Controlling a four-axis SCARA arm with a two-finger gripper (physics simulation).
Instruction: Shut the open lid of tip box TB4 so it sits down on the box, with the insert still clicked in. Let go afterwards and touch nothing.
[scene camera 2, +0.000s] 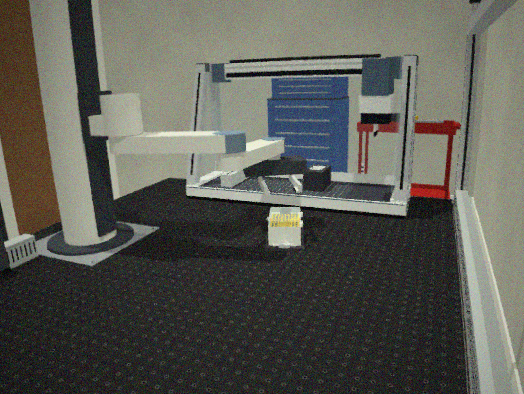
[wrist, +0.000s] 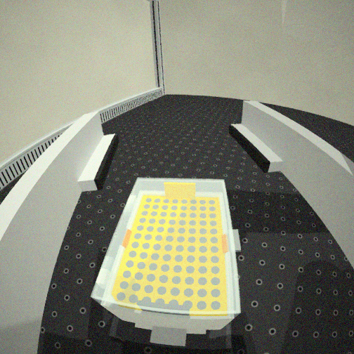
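Pixels of known places: gripper, fingertip midpoint: (scene camera 2: 283, 189); arm's base at its link origin: (scene camera 2: 92, 242).
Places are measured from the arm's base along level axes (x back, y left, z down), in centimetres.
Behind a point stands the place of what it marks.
Note:
Tip box TB4 (scene camera 2: 285, 235) @[x -56.8, y 12.2, z -4.9 cm] (wrist: 175, 250) stands upright on the dark perforated deck, with its yellow insert (scene camera 2: 285, 220) @[x -54.8, y 17.8, z -7.0 cm] (wrist: 172, 245) inside. The insert looks level and shows through the clear lid (scene camera 2: 285, 210) @[x -54.0, y 20.2, z -9.0 cm] (wrist: 231, 280), which appears to lie down over the box; whether its edge is fully seated is too small to tell. My gripper (scene camera 2: 283, 192) @[x -55.0, y 16.0, z -16.2 cm] (wrist: 173, 118) is shut to its narrow stop, with a gap between its two fingers and nothing in it. In the scene view the fingers hang above and behind the box, apart from it.
A gantry frame (scene camera 2: 300, 200) @[x -50.5, y 45.0, z -4.4 cm] stands behind the box, with a black block (scene camera 2: 317, 180) @[x -54.6, y 51.5, z -10.1 cm] on its bed. My arm's column (scene camera 2: 62, 125) @[x -3.1, y -6.9, z -35.5 cm] rises at the left. A blue drawer cabinet (scene camera 2: 307, 112) and a red cart (scene camera 2: 449, 160) are at the back. A rail (scene camera 2: 480, 290) @[x -102.4, y -6.0, z -6.0 cm] runs along the right.

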